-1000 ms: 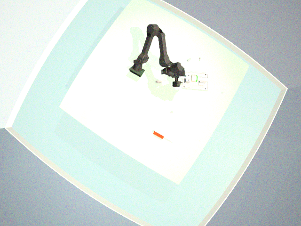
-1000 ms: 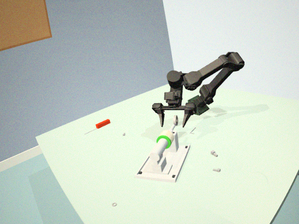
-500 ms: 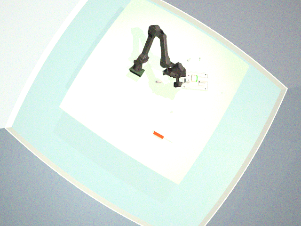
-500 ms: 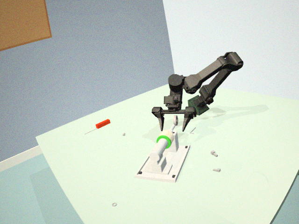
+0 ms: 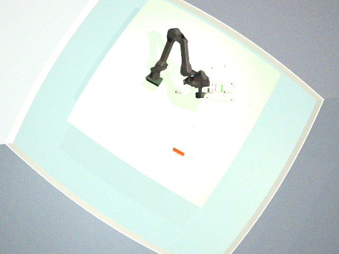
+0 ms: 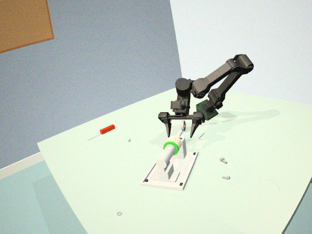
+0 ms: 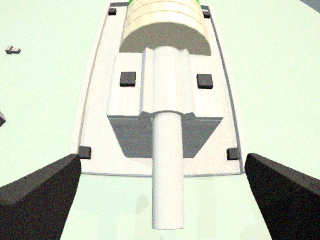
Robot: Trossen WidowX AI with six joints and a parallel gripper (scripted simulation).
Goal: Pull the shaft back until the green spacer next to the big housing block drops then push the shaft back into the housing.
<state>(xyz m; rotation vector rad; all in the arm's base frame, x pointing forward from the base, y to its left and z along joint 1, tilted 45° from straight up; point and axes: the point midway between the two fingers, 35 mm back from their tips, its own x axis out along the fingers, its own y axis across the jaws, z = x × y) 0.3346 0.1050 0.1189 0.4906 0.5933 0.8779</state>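
My gripper tip is 5 cm short of the shaft, 4 cm to the right of it and 1 cm below it. The rest, counted from my gripper tip: green spacer: 9 cm ahead, 6 cm to the left, 1 cm above; cream spacer: 5 cm ahead, 4 cm to the left, 1 cm above.
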